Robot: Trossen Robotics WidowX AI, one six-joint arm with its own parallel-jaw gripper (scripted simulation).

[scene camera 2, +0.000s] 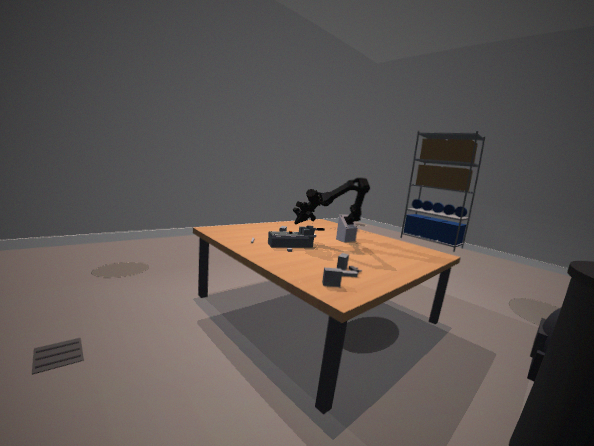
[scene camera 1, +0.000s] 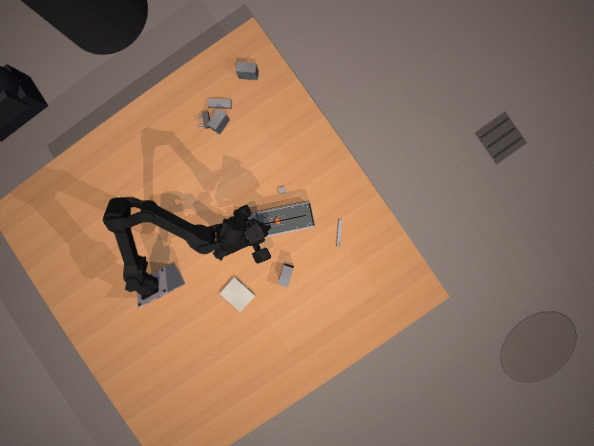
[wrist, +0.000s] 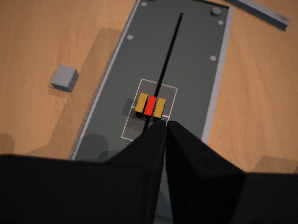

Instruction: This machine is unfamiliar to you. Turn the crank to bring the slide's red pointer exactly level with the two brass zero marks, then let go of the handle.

Note:
My gripper [scene camera 1: 270, 226] is shut and holds nothing. Also in view: a grey slide machine [scene camera 1: 295, 217].
My gripper is seen too in the wrist view [wrist: 165, 129]. The grey slide machine is seen too in the wrist view [wrist: 179, 59].

